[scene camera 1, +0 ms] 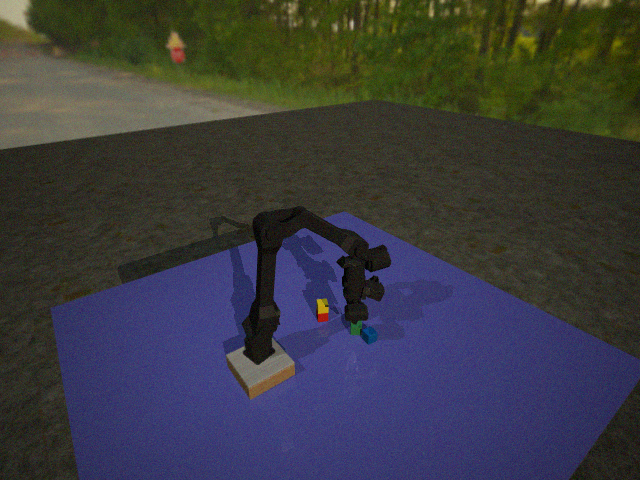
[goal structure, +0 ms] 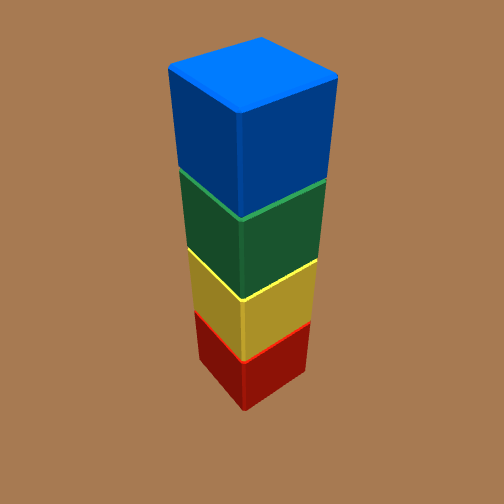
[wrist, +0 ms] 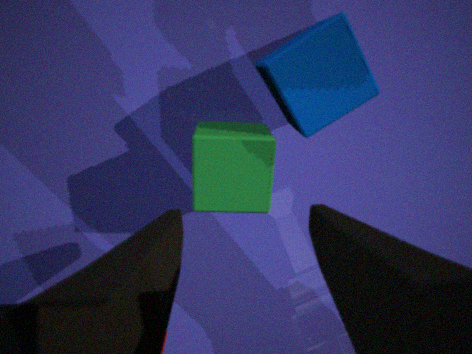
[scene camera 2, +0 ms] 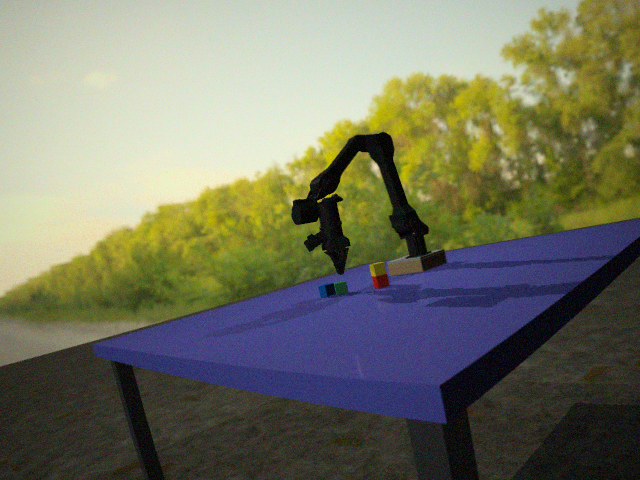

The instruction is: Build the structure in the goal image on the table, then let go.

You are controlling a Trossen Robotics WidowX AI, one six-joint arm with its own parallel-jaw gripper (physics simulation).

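Observation:
A green cube (scene camera 1: 356, 328) (scene camera 2: 341, 288) (wrist: 232, 172) lies on the blue-violet table. A blue cube (scene camera 1: 369, 335) (scene camera 2: 323, 290) (wrist: 320, 75) lies close beside it, turned at an angle, with a small gap between them. A yellow cube (scene camera 1: 322, 305) (scene camera 2: 377, 268) sits on a red cube (scene camera 1: 323, 317) (scene camera 2: 381, 281), nearer the arm's base. A sliver of red shows at the bottom of the wrist view, by the left finger. My gripper (scene camera 2: 340, 273) (wrist: 246, 219) points down, open and empty, a little above the green cube. In scene camera 1 its fingertips are hard to make out.
The arm's base stands on a pale wooden block (scene camera 1: 268, 381) (scene camera 2: 408, 267) on the table (scene camera 1: 413, 413) (scene camera 2: 310, 361). The stack of yellow and red stands between this block and the green cube. Shadows of the arm fall across the table.

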